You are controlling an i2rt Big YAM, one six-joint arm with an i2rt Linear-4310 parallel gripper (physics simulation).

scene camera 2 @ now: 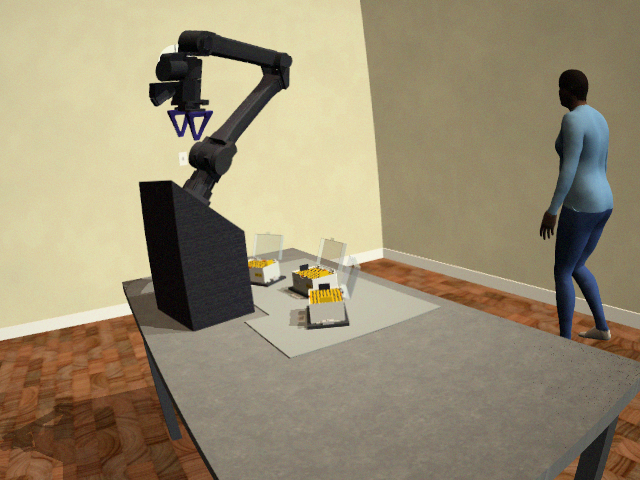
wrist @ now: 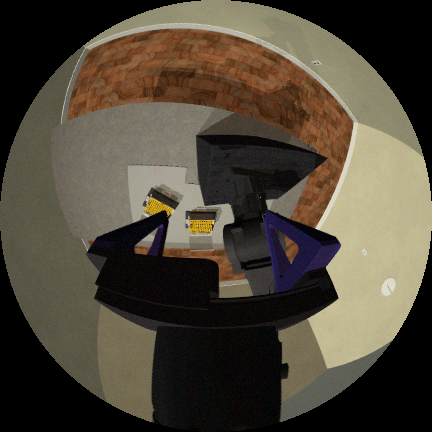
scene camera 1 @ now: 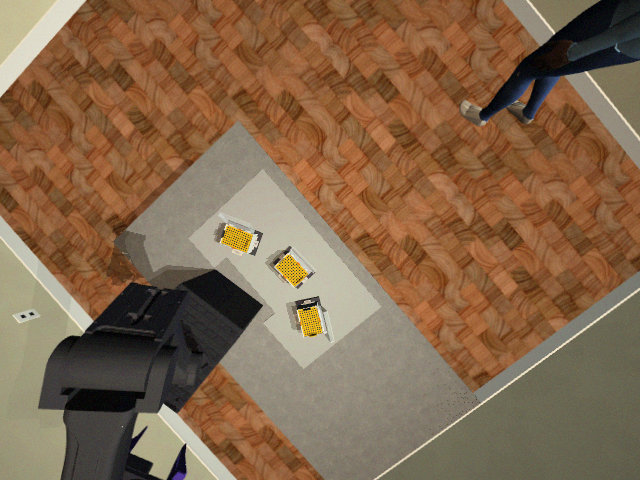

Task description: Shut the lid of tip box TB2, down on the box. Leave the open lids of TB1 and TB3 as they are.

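Places are measured from the arm's base along level axes (x left, y ahead, z down), in centimetres.
Where they show: gripper, fingertip midpoint: (scene camera 2: 188,138) (wrist: 215,215) (scene camera 1: 165,436); arm's base at its link origin: (scene camera 2: 191,202) (wrist: 242,179).
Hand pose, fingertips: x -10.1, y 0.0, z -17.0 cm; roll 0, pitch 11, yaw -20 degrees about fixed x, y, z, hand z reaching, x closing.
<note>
Each offset is from my fingertips to the top centre of the thing. "spot": to the spot under its first point. Level surfaces: height alone.
Three white tip boxes with yellow tips have their clear lids up; no labels are readable. The middle box @(dx +13.9, dy +34.7, dz +42.1 cm) (scene camera 1: 292,269) (scene camera 2: 315,279) (wrist: 201,227) has its lid @(spot: dx +15.3, dy +43.4, dz +35.5 cm) (scene camera 1: 305,259) (scene camera 2: 331,251) (wrist: 201,243) standing open at its edge away from the pedestal. The box nearest scene camera 2 (scene camera 1: 310,321) (scene camera 2: 326,310) (wrist: 159,206) has its lid @(dx -10.3, dy +36.0, dz +34.2 cm) (scene camera 1: 328,325) (scene camera 2: 352,276) open. The third box @(dx +35.9, dy +21.5, dz +43.0 cm) (scene camera 1: 237,238) (scene camera 2: 264,271) has its lid @(dx +40.6, dy +27.8, dz +34.2 cm) (scene camera 1: 237,222) (scene camera 2: 268,245) open; the arm hides it in the wrist view. My gripper (scene camera 2: 188,137) (wrist: 215,215) is open and empty, high up and well away from the boxes.
The boxes stand on a pale mat @(dz +49.6 cm) (scene camera 1: 341,294) (scene camera 2: 382,310) (wrist: 155,175) on the grey table @(dz +49.9 cm) (scene camera 1: 361,403) (scene camera 2: 387,403) (wrist: 100,150). The black arm pedestal (scene camera 1: 222,304) (scene camera 2: 206,273) (wrist: 220,170) stands beside the mat. A person (scene camera 1: 547,67) (scene camera 2: 586,160) stands beyond the table.
</note>
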